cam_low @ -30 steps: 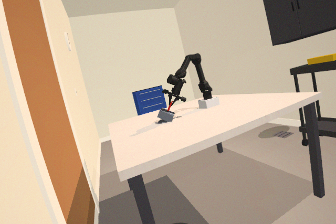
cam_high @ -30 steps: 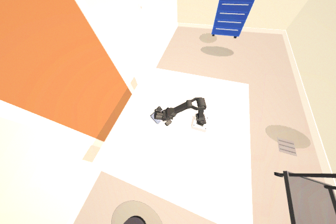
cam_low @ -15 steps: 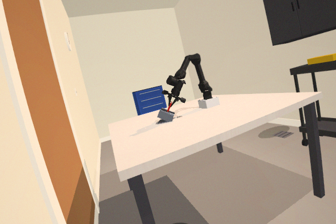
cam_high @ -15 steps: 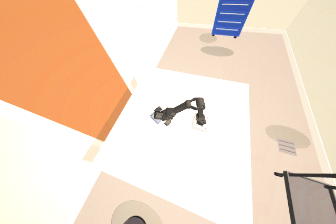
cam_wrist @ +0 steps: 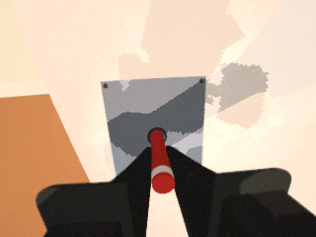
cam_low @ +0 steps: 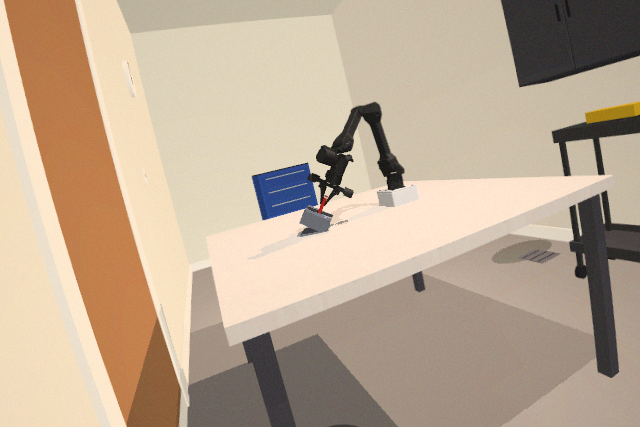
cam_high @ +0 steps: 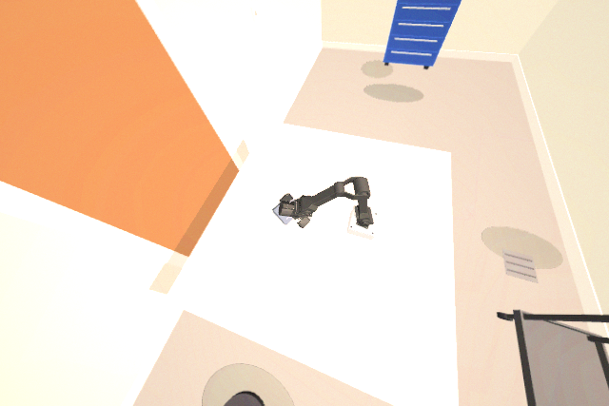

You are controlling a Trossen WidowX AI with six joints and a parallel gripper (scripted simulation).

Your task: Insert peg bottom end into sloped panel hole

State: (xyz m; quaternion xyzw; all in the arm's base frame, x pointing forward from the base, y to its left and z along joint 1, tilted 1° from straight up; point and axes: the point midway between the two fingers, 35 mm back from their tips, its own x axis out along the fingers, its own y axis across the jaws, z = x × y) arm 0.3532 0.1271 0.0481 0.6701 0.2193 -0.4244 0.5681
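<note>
My gripper tip is 3 cm short of the grey sloped panel, 1 cm to the left of it and 5 cm above it. The rest, counted from my gripper tip: red peg (1 cm behind, 1 cm above).
</note>
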